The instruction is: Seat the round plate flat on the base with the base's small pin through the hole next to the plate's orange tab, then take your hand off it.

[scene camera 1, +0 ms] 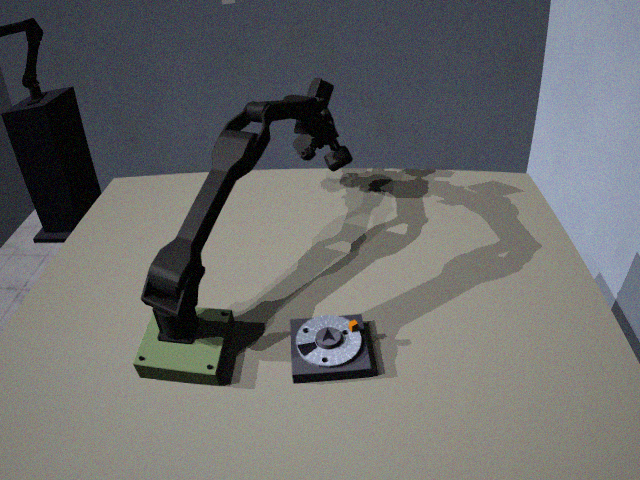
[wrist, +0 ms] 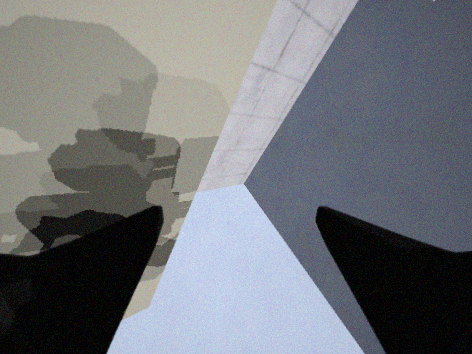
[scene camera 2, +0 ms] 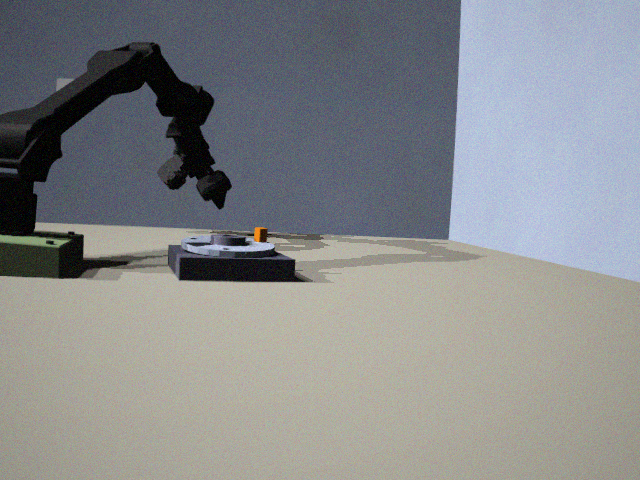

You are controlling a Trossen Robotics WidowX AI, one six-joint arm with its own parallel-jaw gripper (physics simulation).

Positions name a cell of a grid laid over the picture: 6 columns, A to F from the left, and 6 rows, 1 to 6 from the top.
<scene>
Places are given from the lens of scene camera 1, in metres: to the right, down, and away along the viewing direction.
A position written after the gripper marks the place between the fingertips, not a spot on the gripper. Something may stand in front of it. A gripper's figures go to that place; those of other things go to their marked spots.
gripper (scene camera 1: D2): 0.06, -0.24, 1.22
round silver plate (scene camera 1: C5): -0.02, 0.17, 0.72
dark square base (scene camera 1: D5): 0.06, 0.20, 0.69
</scene>
